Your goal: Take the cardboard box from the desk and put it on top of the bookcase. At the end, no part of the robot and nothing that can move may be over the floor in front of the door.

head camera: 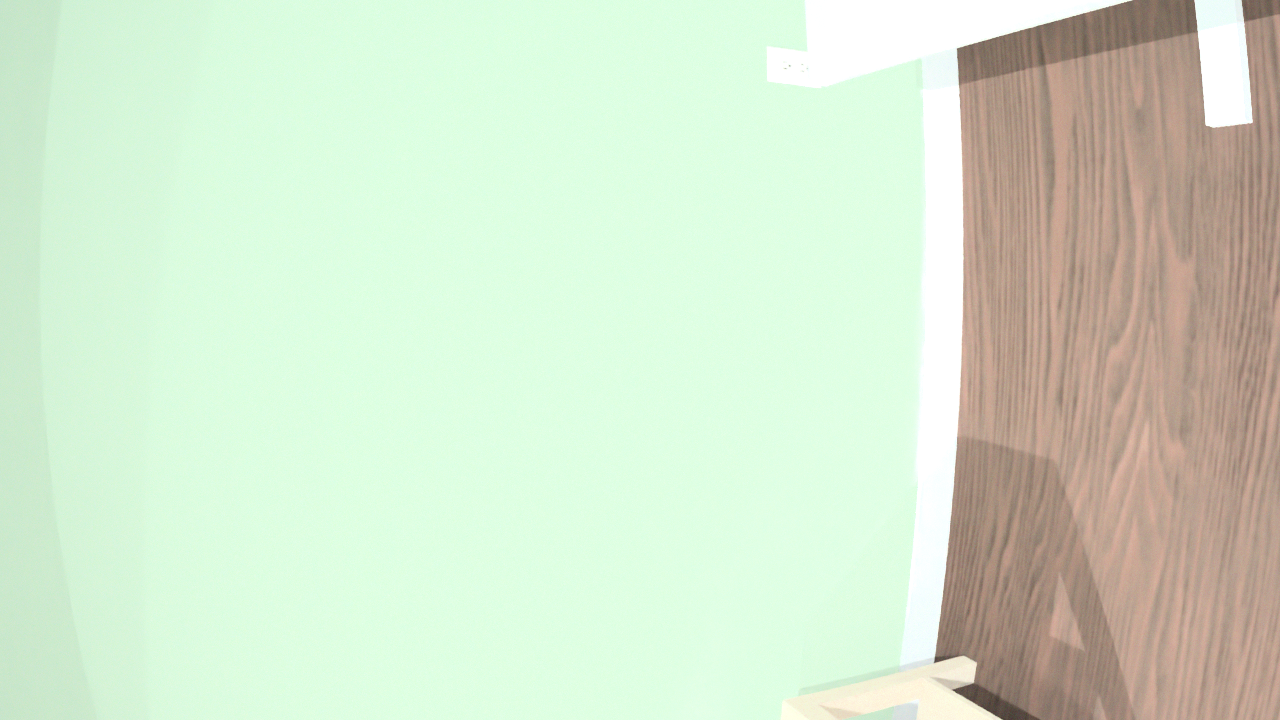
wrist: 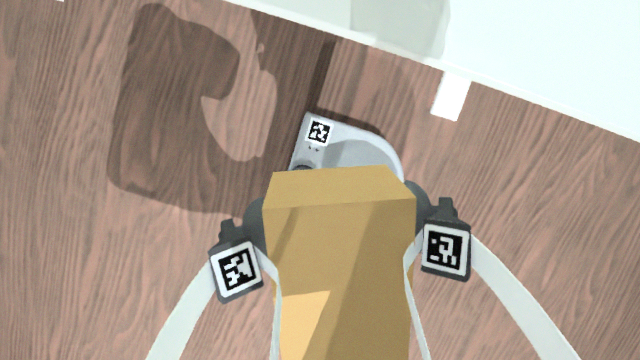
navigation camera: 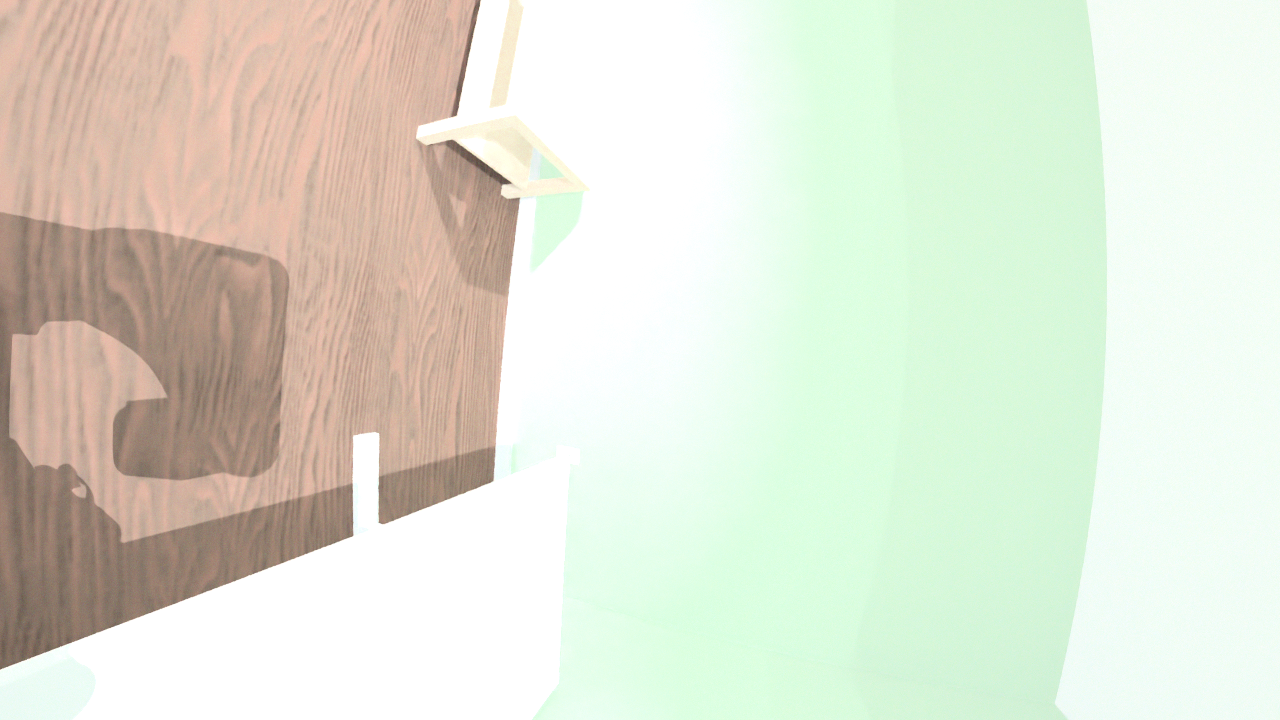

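Pixels of known places: robot's base, link origin: [wrist: 306, 168].
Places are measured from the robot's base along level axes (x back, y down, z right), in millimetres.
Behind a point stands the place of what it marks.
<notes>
The tan cardboard box [wrist: 345, 260] {y -868, x 22, z 126 mm} is held between the two fingers of my gripper [wrist: 336, 214] {y -812, x 21, z 126 mm}, which is shut on it in the wrist view. The box is above the floor, and its far end overlaps part of my grey base in that view. The white desk [head camera: 904, 31] {y -721, x -837, z 263 mm} [navigation camera: 402, 608] {y -721, x -471, z 390 mm} [wrist: 550, 60] {y -721, x 162, z 279 mm} shows at the top right of the head view, the lower left of the navigation view and the top right of the wrist view. The box and gripper do not show in the head or navigation views. I cannot identify the bookcase or the door with certainty.
My base [wrist: 350, 150] {y -160, x 93, z 110 mm} stands on the wood floor [head camera: 1118, 268] {y -1, x -1164, z 41 mm} [navigation camera: 393, 358] {y -1, x -998, z 11 mm} [wrist: 65, 225] {y -1, x -741, z -443 mm} near the desk. A pale wooden frame [head camera: 948, 671] {y -81, x -1480, z -781 mm} [navigation camera: 465, 127] {y -237, x -985, z -792 mm} stands along the light green wall [head camera: 492, 358] {y -958, x -1631, z -126 mm} [navigation camera: 984, 358] {y -2019, x -1631, z -159 mm}. A white desk leg [head camera: 1224, 71] [navigation camera: 366, 479] [wrist: 451, 97] reaches out under the desk edge.
</notes>
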